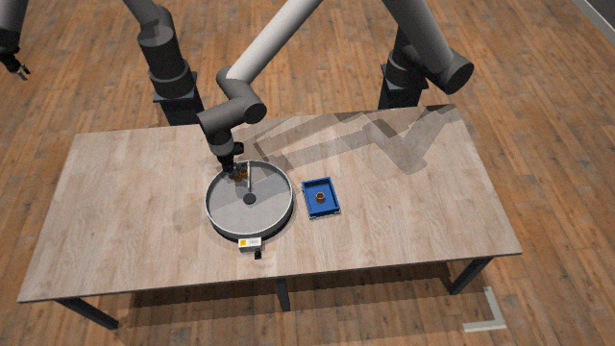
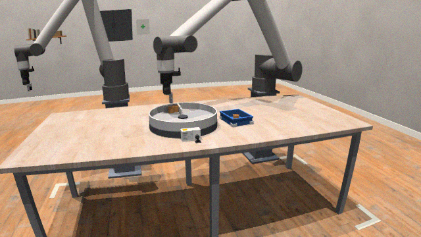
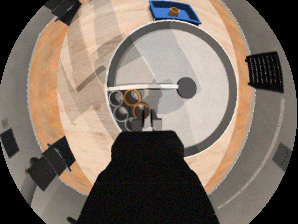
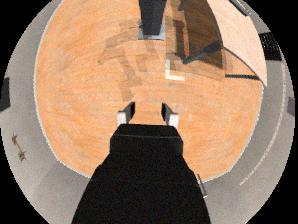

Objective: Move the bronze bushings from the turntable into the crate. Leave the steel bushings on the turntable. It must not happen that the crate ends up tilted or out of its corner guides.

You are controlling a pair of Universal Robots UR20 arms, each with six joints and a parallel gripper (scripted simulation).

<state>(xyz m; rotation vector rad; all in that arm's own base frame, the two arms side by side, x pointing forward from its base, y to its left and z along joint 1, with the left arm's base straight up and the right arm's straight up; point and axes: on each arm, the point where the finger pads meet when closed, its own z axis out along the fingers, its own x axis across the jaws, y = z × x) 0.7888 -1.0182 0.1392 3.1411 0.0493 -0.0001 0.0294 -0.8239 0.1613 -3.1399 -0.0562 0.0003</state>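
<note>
Right now my left hand is 11 cm short of the turntable, 9 cm above it and 6 cm to the right of it. The rest, counted from my left hand: blue crate: 40 cm to the left, 11 cm below, 10 cm ahead.
</note>
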